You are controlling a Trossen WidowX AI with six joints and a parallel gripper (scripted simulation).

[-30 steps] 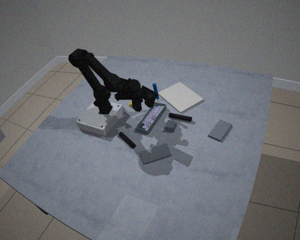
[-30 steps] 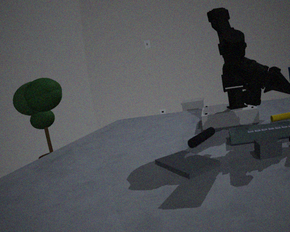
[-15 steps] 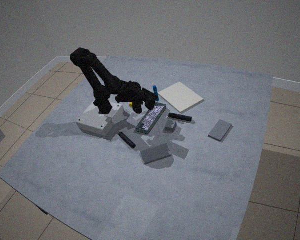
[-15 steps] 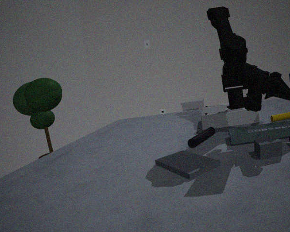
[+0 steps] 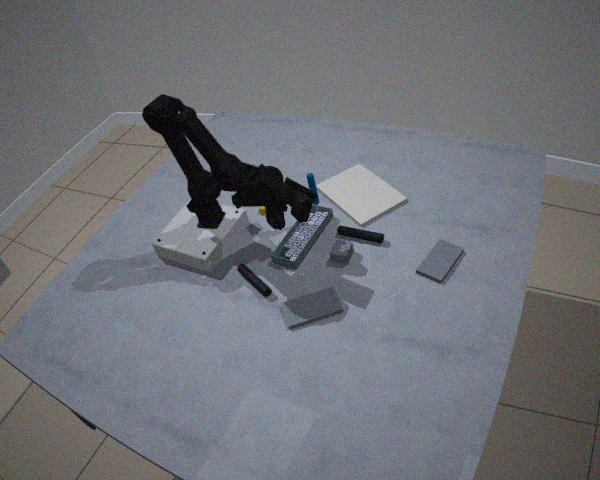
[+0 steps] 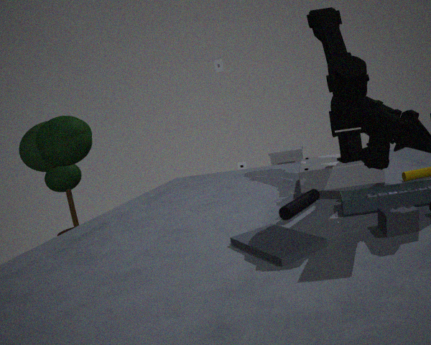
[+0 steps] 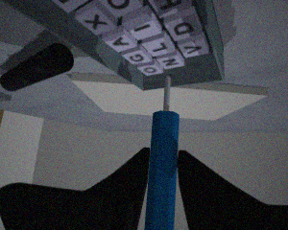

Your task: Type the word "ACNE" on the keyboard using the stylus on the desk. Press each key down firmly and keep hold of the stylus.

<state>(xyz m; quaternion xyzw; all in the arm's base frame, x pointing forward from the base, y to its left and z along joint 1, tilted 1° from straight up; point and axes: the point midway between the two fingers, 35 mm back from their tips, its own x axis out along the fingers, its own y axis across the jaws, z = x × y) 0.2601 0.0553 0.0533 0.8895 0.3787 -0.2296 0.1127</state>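
The grey block is 140 mm to the right of my gripper tip, 90 mm ahead of it and 70 mm below it. The rest, counted from my gripper tip: stylus 10 mm below; stylus tip 50 mm below; white slab 110 mm to the left, 90 mm ahead, 80 mm below.
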